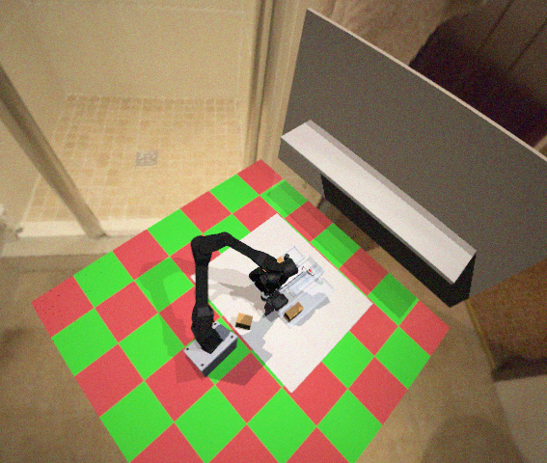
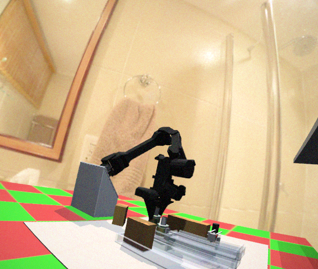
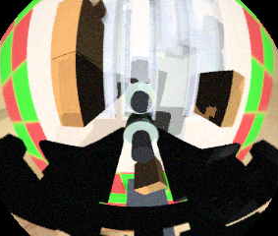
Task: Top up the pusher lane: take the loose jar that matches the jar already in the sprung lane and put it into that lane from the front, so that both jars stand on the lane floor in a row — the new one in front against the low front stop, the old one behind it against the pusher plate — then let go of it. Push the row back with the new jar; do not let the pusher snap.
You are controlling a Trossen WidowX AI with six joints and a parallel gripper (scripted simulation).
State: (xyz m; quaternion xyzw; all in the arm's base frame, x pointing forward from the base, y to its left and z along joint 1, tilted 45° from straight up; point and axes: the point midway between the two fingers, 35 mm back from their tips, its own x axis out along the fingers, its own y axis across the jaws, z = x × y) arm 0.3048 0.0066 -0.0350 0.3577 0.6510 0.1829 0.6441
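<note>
Now: the sprung lane 160 mm ahead of my gripper tip, 60 mm to the right of it and 40 mm below it. The rest, counted from my gripper tip: wall shelf (530 mm ahead, 310 mm above, 110 mm to the right); then pusher plate (140 mm ahead, 60 mm to the right, 10 mm below).
</note>
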